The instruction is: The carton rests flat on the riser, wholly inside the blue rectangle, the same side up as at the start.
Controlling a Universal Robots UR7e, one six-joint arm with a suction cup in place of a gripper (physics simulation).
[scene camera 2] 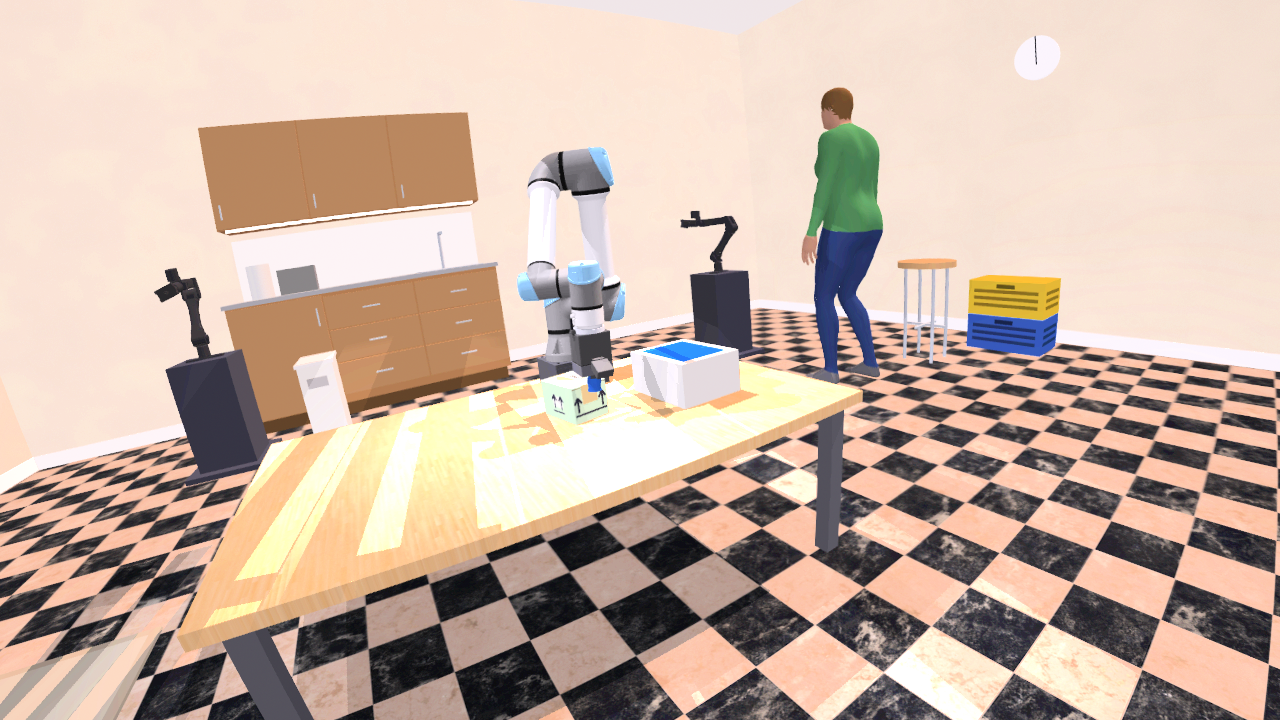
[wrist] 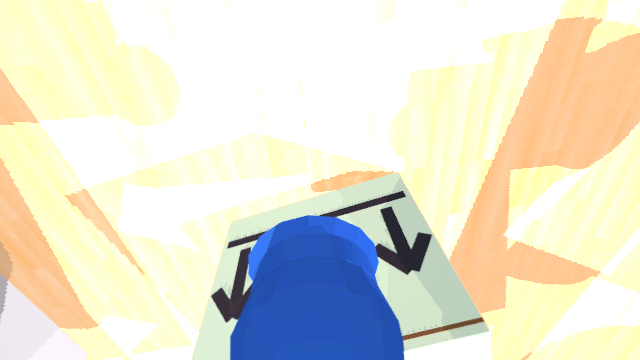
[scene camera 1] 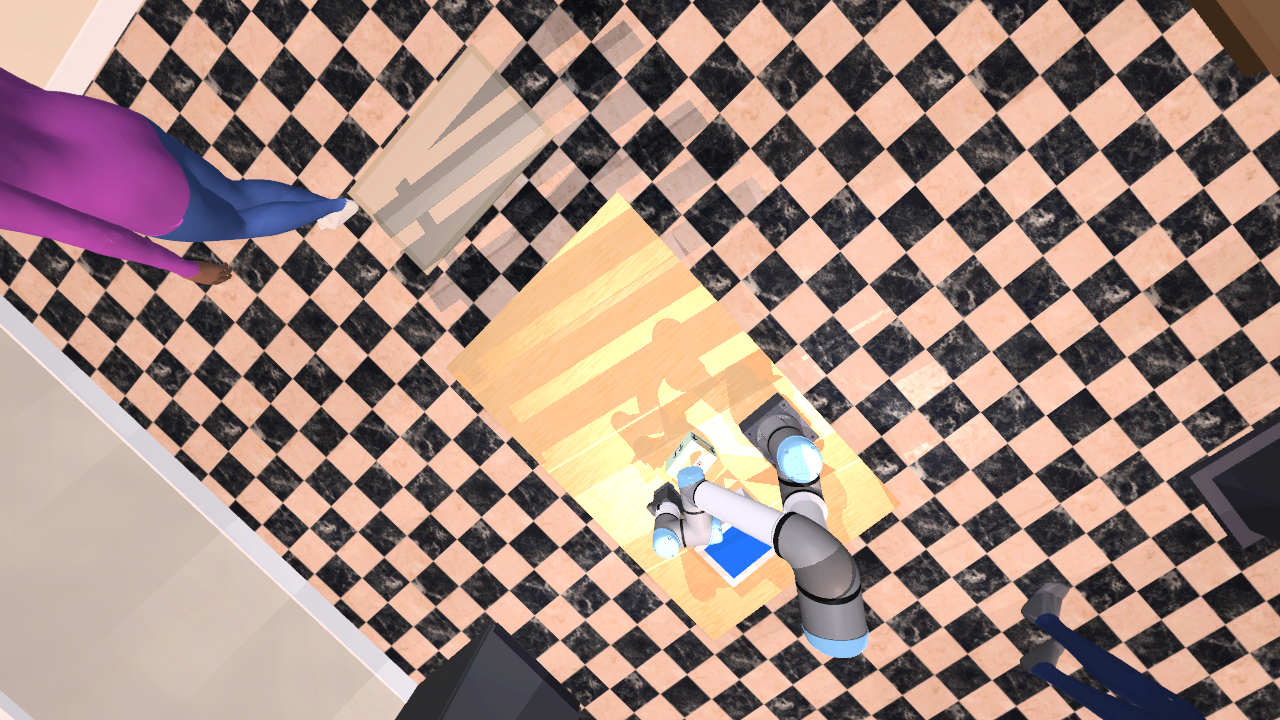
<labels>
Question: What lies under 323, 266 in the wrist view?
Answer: The suction cup.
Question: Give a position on a white riser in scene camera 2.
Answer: At 685, 373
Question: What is the suction cup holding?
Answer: Nothing.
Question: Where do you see a carton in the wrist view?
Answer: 433, 307
</labels>
